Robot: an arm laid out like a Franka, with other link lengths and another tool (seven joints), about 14 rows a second.
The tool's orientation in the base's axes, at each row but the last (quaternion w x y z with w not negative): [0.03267 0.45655 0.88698 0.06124]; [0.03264 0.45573 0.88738 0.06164]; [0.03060 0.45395 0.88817 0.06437]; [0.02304 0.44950 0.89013 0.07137]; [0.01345 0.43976 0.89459 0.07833]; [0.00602 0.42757 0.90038 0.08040]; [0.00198 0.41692 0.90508 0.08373]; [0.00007 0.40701 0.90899 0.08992]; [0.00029 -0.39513 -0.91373 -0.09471]
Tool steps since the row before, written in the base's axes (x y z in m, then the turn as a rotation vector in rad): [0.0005 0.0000 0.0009 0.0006 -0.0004 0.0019]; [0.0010 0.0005 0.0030 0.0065 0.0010 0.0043]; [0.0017 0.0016 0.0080 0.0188 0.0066 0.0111]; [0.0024 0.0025 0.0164 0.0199 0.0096 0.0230]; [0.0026 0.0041 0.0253 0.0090 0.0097 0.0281]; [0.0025 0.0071 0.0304 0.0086 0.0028 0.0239]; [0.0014 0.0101 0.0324 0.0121 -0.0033 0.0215]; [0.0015 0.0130 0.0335 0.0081 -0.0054 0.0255]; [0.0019 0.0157 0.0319 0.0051 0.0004 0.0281]
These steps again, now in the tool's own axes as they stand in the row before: [-0.0003 0.0005 -0.0008 -0.0007 0.0005 -0.0018]; [-0.0002 0.0015 -0.0028 -0.0030 0.0064 -0.0034]; [0.0003 0.0034 -0.0076 -0.0056 0.0205 -0.0083]; [0.0010 0.0058 -0.0157 -0.0036 0.0249 -0.0196]; [0.0028 0.0083 -0.0242 0.0034 0.0172 -0.0257]; [0.0056 0.0109 -0.0288 -0.0019 0.0119 -0.0225]; [0.0089 0.0125 -0.0303 -0.0090 0.0103 -0.0208]; [0.0111 0.0151 -0.0307 -0.0075 0.0066 -0.0254]; [0.0124 0.0174 -0.0285 -0.0011 0.0088 -0.0271]
